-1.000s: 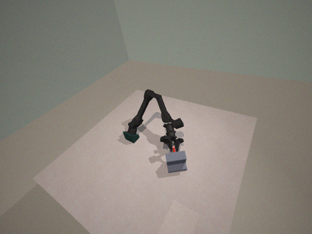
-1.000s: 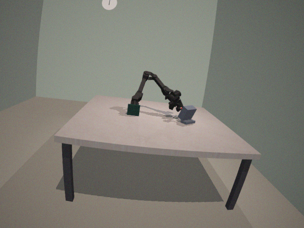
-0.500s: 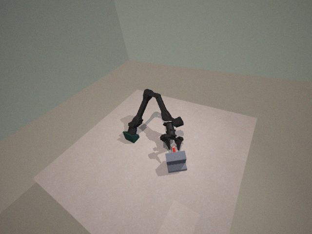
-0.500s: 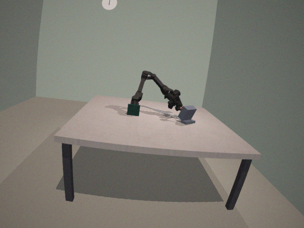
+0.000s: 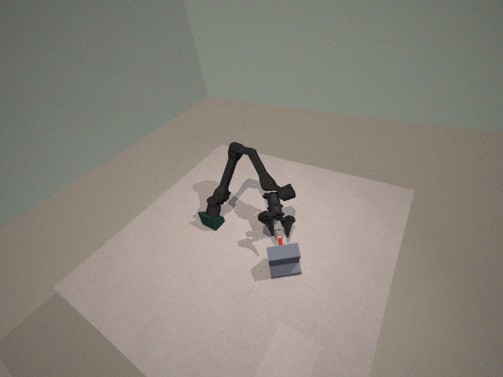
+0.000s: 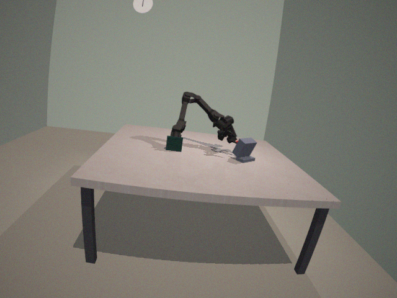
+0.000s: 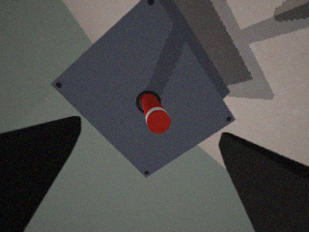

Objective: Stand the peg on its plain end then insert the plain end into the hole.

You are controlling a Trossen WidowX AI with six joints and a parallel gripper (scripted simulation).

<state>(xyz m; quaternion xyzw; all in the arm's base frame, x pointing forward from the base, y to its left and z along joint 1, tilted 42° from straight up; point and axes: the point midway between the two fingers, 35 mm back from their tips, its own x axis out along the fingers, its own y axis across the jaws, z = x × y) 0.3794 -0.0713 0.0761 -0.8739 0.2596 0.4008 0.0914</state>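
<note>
Now: gripper tip 20 mm to the left of the red peg, 10 mm short of it and 10 mm above it. Round my gripper tip: low foot (100 mm below, 80 mm to the right, 50 mm ahead); then grey sloped panel (60 mm to the right, 40 mm ahead, 30 mm below).
</note>
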